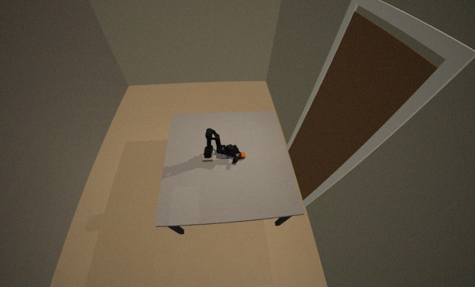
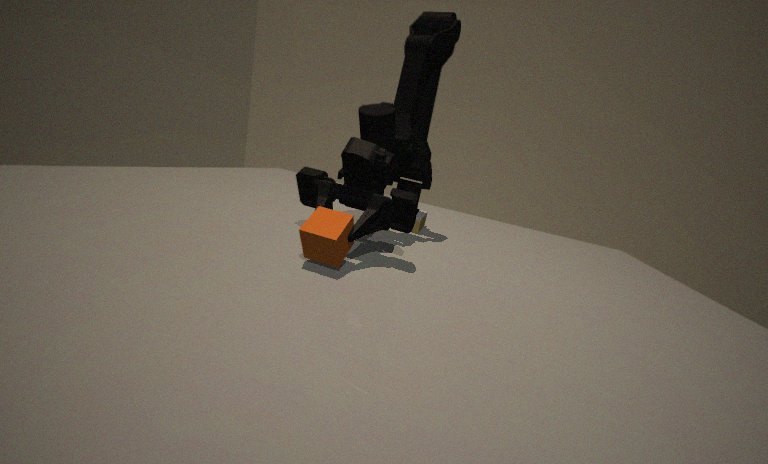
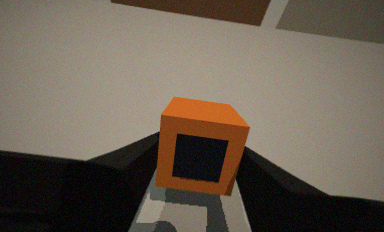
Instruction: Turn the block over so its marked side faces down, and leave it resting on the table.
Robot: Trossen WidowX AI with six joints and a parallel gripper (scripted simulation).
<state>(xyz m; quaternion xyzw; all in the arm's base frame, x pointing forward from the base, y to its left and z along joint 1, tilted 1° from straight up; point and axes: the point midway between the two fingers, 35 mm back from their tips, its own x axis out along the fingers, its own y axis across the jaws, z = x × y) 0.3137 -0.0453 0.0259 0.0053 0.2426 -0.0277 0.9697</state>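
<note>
The orange block lies 10 mm behind my gripper tip.
</note>
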